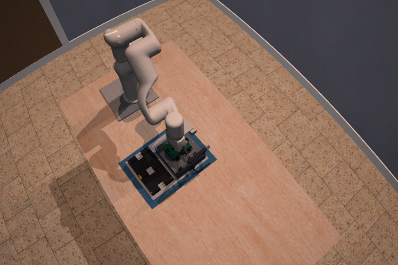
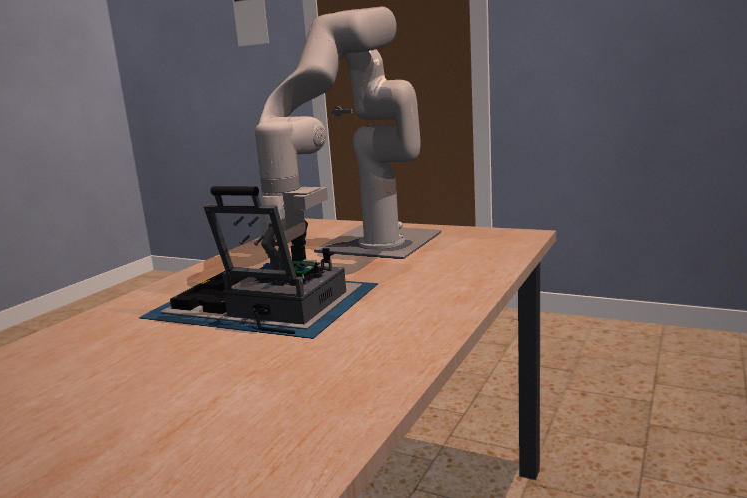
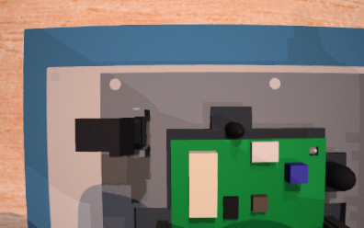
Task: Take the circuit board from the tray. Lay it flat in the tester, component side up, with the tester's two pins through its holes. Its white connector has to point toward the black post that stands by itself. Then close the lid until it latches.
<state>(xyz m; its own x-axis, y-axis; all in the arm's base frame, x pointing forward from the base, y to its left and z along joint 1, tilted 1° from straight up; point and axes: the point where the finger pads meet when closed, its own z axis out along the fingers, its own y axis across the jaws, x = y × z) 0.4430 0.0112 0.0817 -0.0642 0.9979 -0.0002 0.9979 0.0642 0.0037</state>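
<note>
Now: hand right at the green circuit board. Round my hand: tester lid: 13 cm ahead, 10 cm above, 1 cm to the left.
</note>
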